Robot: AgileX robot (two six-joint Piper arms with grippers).
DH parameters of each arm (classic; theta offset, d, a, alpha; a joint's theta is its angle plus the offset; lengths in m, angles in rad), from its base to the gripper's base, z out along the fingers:
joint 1: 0 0.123 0 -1.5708
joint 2: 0.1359 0 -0.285 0
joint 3: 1.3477 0 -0.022 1.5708
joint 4: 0 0.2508 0 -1.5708
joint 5: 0 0 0.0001 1.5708
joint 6: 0 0.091 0 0
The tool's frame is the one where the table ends.
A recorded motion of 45 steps. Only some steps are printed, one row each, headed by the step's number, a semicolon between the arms.
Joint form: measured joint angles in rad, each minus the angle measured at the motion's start. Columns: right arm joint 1, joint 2, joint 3, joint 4, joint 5, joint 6; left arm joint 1, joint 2, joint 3, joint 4, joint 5, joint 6.
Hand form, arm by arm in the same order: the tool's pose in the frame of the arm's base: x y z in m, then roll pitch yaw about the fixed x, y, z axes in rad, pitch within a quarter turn. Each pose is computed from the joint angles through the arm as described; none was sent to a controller.
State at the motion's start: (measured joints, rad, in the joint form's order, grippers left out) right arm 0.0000 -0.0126 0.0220 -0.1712 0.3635 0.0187; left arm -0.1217 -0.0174 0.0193 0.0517 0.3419 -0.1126
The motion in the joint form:
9: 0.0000 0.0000 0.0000 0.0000 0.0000 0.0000; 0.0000 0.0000 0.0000 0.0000 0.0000 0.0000
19: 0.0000 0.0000 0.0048 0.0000 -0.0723 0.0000; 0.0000 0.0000 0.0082 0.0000 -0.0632 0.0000
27: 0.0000 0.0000 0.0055 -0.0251 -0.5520 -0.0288; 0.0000 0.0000 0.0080 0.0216 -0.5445 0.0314
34: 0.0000 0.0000 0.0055 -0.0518 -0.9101 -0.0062; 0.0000 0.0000 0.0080 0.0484 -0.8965 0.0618
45: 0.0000 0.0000 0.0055 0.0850 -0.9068 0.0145; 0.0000 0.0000 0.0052 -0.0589 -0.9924 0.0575
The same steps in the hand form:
9: 0.0527 -0.0055 0.1742 -2.6388 1.2496 -2.6794; 0.0528 -0.0049 0.1768 -2.9189 1.3080 -3.0150
19: 0.0545 -0.0045 0.1789 -2.5205 1.3067 -2.5538; 0.0542 -0.0053 0.1797 -2.8557 1.3609 -2.9568
27: 0.0537 0.0033 0.2212 -0.6764 1.2387 -0.6662; 0.0523 -0.0077 0.2230 -0.0180 1.2914 -0.1558
34: 0.0400 0.0104 0.2497 -0.3555 0.9208 -0.2964; 0.0380 -0.0095 0.2514 0.0996 0.9385 -0.0636
45: 0.0401 0.0040 0.2504 -0.1019 0.9539 -0.0702; 0.0329 -0.0036 0.2593 -0.0721 0.8379 -0.2127

